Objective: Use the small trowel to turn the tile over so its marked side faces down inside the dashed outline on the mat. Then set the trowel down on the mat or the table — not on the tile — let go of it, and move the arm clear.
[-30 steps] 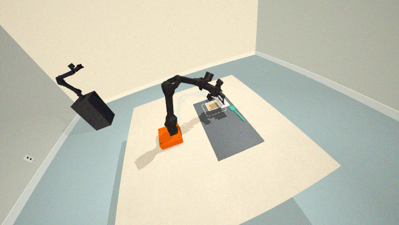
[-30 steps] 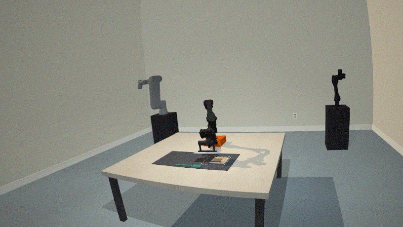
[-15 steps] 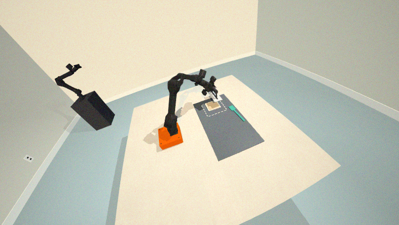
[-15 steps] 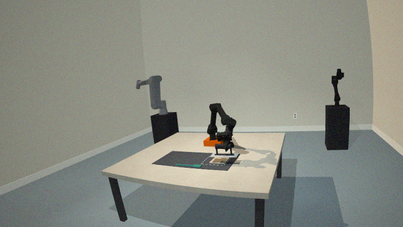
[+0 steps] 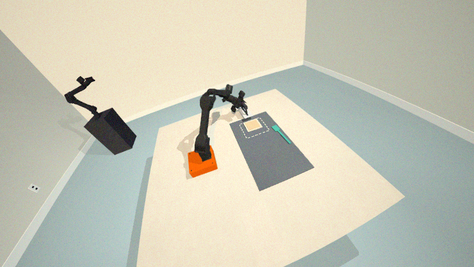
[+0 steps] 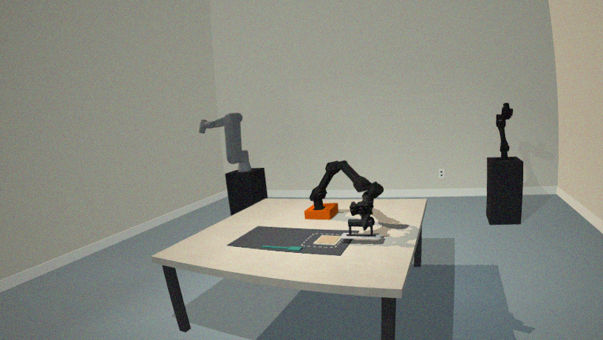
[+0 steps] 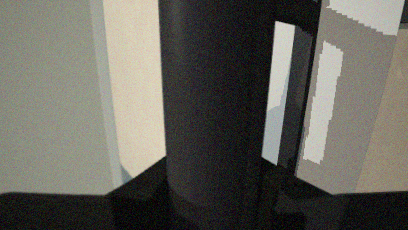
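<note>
My gripper tip is now 38 cm to the left of the teal bar, 11 cm short of it and 8 cm above it. Round my gripper tip: small trowel 2 cm behind, 1 cm below; then grey mat 40 cm to the right, 10 cm below, 3 cm behind; then tile 20 cm to the right, 8 cm below, 3 cm behind.
</note>
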